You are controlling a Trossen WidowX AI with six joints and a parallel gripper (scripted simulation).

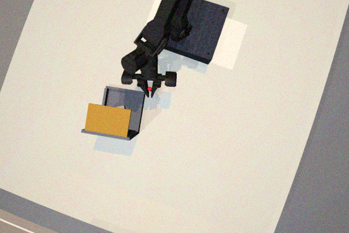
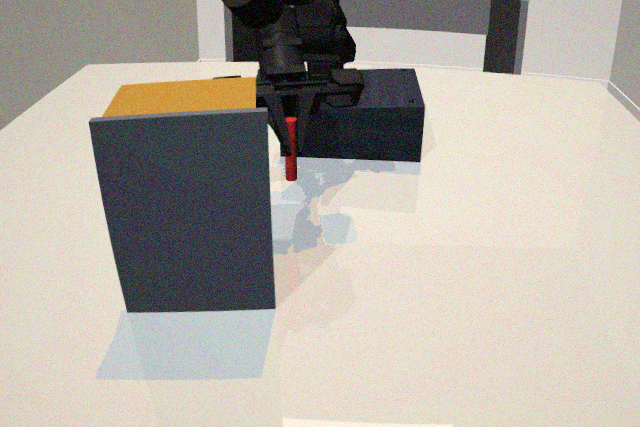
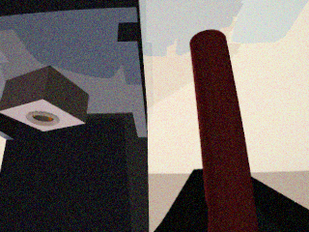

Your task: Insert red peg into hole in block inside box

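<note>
Right now the dark back wall is 18 cm ahead of my gripper tip, 5 cm to the right of it and 1 cm above it. Round my gripper tip: red peg: 3 cm behind, 1 cm to the right, 1 cm below; then orange roof: 13 cm ahead, 7 cm to the right, 11 cm above.
</note>
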